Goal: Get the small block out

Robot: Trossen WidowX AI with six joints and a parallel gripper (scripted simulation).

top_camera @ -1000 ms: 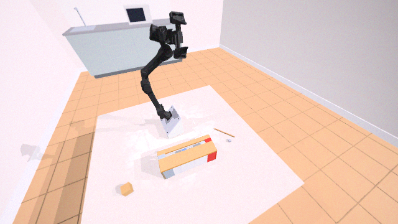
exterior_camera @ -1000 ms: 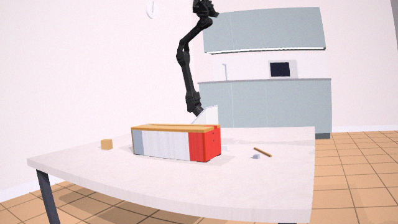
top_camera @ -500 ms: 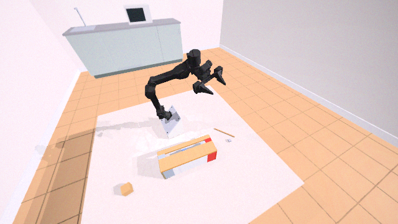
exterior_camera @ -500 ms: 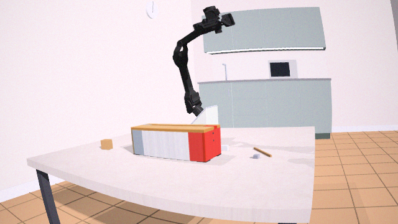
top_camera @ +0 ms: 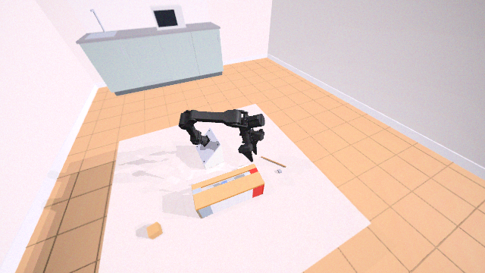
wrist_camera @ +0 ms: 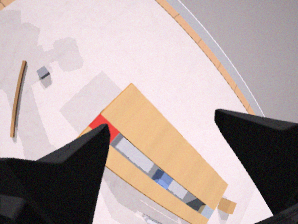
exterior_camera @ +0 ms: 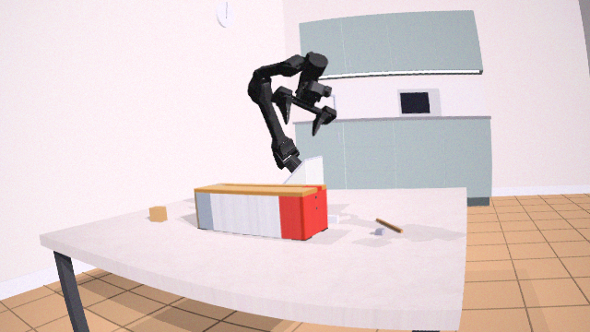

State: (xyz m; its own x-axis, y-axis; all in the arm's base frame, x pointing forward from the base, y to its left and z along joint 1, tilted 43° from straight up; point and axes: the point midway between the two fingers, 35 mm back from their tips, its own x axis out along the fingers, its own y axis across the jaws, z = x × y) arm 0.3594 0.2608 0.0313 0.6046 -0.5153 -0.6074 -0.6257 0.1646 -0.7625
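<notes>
The box is 220 mm below my gripper tip, 150 mm to the right of it and 50 mm behind it. The rest, counted from my gripper tip: blue block: 200 mm below, 170 mm to the right, 40 mm behind; then thin wooden stick: 280 mm below, 220 mm to the left, 90 mm behind; then grey piece: 280 mm below, 210 mm to the left, 10 mm behind.
</notes>
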